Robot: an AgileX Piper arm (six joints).
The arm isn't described. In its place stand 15 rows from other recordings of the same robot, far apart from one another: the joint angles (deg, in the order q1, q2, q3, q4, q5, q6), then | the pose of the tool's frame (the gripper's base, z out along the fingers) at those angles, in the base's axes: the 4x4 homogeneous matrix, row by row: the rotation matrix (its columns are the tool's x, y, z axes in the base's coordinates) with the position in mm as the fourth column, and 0 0 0 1 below.
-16.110, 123.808, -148.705, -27.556, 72.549, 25.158 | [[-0.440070, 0.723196, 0.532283, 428.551], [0.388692, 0.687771, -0.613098, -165.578], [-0.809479, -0.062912, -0.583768, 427.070], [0, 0, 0, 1]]
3.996, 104.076, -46.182, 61.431, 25.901, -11.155 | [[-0.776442, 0.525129, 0.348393, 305.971], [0.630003, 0.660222, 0.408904, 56.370], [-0.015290, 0.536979, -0.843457, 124.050], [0, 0, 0, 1]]
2.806, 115.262, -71.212, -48.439, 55.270, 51.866 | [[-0.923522, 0.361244, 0.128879, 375.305], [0.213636, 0.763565, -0.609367, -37.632], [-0.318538, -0.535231, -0.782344, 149.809], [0, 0, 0, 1]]
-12.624, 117.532, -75.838, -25.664, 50.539, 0.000 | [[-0.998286, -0.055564, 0.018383, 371.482], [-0.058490, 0.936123, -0.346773, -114.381], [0.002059, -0.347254, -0.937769, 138.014], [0, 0, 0, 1]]
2.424, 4.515, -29.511, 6.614, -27.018, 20.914 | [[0.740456, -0.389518, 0.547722, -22.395], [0.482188, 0.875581, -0.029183, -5.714], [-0.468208, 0.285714, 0.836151, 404.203], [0, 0, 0, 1]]
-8.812, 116.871, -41.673, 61.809, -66.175, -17.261 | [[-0.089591, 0.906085, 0.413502, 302.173], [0.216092, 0.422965, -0.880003, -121.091], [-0.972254, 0.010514, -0.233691, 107.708], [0, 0, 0, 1]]
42.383, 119.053, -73.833, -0.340, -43.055, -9.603 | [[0.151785, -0.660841, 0.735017, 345.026], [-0.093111, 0.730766, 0.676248, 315.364], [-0.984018, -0.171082, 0.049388, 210.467], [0, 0, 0, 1]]
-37.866, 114.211, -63.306, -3.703, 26.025, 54.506 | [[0.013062, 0.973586, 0.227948, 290.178], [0.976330, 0.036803, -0.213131, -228.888], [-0.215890, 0.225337, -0.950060, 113.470], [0, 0, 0, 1]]
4.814, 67.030, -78.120, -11.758, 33.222, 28.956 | [[-0.261153, 0.114902, 0.958434, 246.840], [0.303974, 0.952165, -0.031324, 10.593], [-0.916187, 0.283159, -0.283588, 462.876], [0, 0, 0, 1]]
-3.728, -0.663, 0.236, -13.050, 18.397, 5.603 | [[-0.230858, 0.107692, 0.967009, 52.792], [-0.103332, 0.985522, -0.134422, -9.938], [-0.967485, -0.130956, -0.216388, 184.240], [0, 0, 0, 1]]
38.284, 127.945, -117.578, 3.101, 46.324, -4.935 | [[-0.583788, -0.667373, 0.462391, 399.865], [-0.522800, 0.744724, 0.414809, 320.149], [-0.621185, 0.000423, -0.783664, 249.062], [0, 0, 0, 1]]
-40.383, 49.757, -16.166, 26.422, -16.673, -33.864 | [[-0.284745, 0.703037, 0.651659, 118.505], [0.051761, 0.690085, -0.721875, -116.047], [-0.957205, -0.171820, -0.232888, 241.607], [0, 0, 0, 1]]
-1.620, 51.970, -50.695, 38.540, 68.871, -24.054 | [[-0.819669, -0.385919, 0.423330, 143.713], [-0.090585, 0.817031, 0.569433, 48.843], [-0.565629, 0.428400, -0.704654, 343.324], [0, 0, 0, 1]]
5.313, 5.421, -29.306, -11.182, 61.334, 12.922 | [[-0.516096, 0.120898, 0.847955, 8.912], [0.081269, 0.992434, -0.092035, -14.722], [-0.852667, 0.021413, -0.522016, 280.981], [0, 0, 0, 1]]
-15.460, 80.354, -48.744, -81.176, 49.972, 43.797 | [[-0.896280, 0.324966, 0.301794, 244.112], [-0.117918, 0.481384, -0.868542, -138.956], [-0.427525, -0.814043, -0.393135, 279.431], [0, 0, 0, 1]]
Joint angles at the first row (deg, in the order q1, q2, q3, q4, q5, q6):
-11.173, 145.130, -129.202, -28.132, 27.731, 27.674
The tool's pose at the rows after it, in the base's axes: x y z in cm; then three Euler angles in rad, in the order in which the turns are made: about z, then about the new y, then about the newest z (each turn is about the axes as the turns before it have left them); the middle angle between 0 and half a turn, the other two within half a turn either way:
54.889 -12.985 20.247 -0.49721 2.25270 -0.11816
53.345 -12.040 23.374 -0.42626 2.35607 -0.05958
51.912 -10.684 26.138 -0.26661 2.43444 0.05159
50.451 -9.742 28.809 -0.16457 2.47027 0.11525
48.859 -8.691 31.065 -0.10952 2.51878 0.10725
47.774 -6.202 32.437 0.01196 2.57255 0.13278
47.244 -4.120 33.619 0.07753 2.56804 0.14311
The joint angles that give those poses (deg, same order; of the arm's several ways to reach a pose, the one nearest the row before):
-11.173, 141.348, -129.201, -23.434, 35.523, 23.777
-11.173, 136.879, -129.201, -13.521, 43.889, 15.870
-11.172, 132.983, -129.202, -3.438, 50.821, 8.251
-11.115, 129.430, -129.200, 1.260, 56.321, 4.585
-10.542, 126.224, -129.204, 2.807, 62.395, 1.375
-8.308, 124.102, -129.258, 5.214, 67.953, -1.949
-6.073, 122.557, -129.262, 6.073, 69.387, -2.807

